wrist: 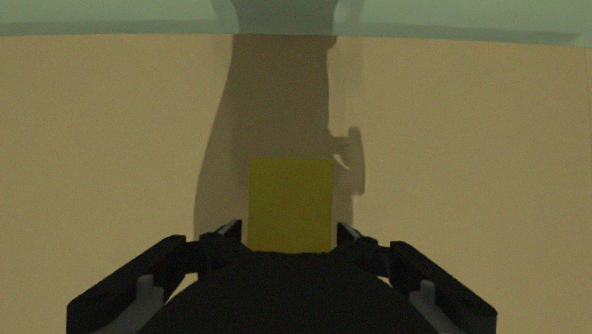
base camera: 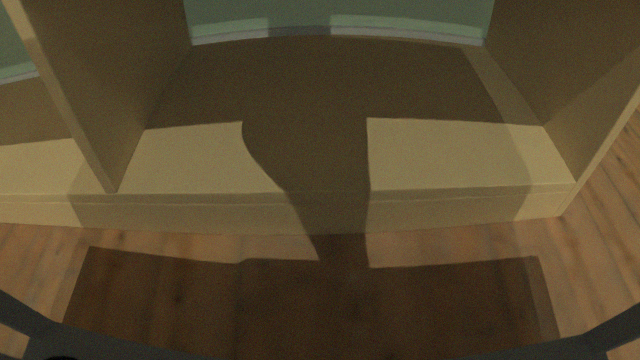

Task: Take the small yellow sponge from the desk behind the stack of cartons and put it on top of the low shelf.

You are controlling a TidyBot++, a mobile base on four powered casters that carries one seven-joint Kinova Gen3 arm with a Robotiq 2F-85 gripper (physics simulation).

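Places are measured from the arm's base along level axes (x right, y ahead, z up), in metres.
Pixels of known places: gripper, fingertip midpoint: [wrist: 289, 231].
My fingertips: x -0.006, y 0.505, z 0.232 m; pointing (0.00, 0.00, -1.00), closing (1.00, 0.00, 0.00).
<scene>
Behind a point stands the place of what it marks.
The small yellow sponge [wrist: 290, 200] @(y 0.537, x -0.006, z 0.258 m) lies flat on the pale top of the low shelf [wrist: 450, 150] @(y 0.588, x 0.161, z 0.213 m) in the wrist view, at the lower middle; its near edge is hidden behind the gripper body. My gripper [wrist: 289, 231] @(y 0.505, x -0.006, z 0.232 m) is open, with one finger on each side of the sponge and a narrow gap between each finger and the sponge. In the base view the low shelf [base camera: 450, 157] @(y 0.386, x 0.151, z -0.318 m) shows its pale lower board and upright panels. The gripper and the sponge do not show in the base view. The desk and the stack of cartons show in neither view.
A green wall [wrist: 475, 17] @(y 0.735, x 0.186, z 0.216 m) [base camera: 300, 12] @(y 0.724, x -0.042, z -0.278 m) stands behind the shelf. An upright divider [base camera: 107, 95] @(y 0.387, x -0.239, z -0.221 m) and a right side panel [base camera: 585, 85] @(y 0.423, x 0.341, z -0.212 m) bound the shelf's bay. Wooden floor [base camera: 200, 295] @(y 0.244, x -0.130, z -0.397 m) lies in front. The arm's shadow falls across the shelf top beyond the sponge.
</scene>
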